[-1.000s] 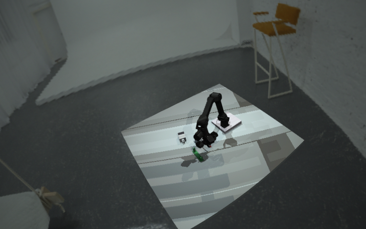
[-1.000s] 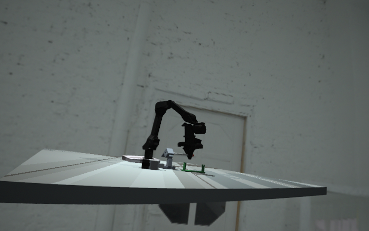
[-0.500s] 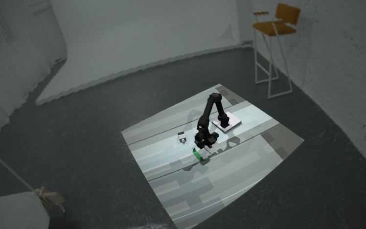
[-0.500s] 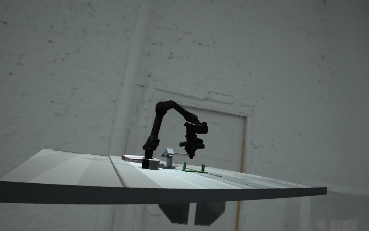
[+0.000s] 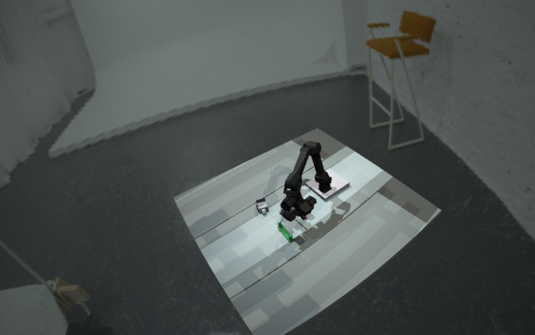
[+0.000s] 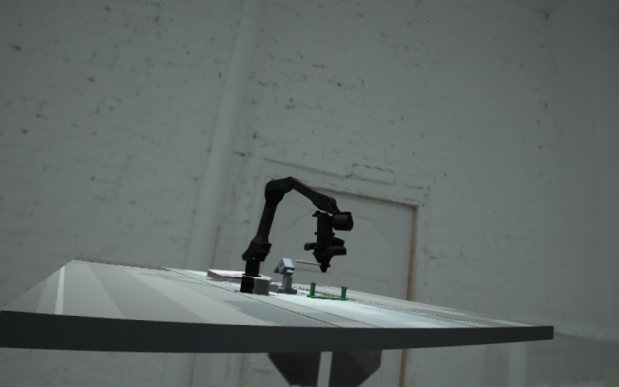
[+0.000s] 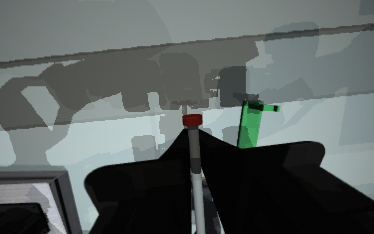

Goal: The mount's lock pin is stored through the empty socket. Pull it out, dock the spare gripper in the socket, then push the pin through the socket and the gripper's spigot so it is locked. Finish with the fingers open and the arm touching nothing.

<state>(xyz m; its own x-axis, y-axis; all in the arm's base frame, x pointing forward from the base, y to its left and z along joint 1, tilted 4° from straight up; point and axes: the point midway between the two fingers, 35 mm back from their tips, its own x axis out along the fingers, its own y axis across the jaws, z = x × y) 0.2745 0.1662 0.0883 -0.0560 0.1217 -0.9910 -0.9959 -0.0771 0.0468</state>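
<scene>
Right now the green cradle is 10 cm ahead of my gripper tip, 6 cm below it and 4 cm to the right of it. Also, from my gripper tip: spare gripper: 29 cm to the right, 11 cm ahead, 6 cm below; then grey mount stand: 16 cm to the right, 3 cm below, 1 cm ahead.
</scene>
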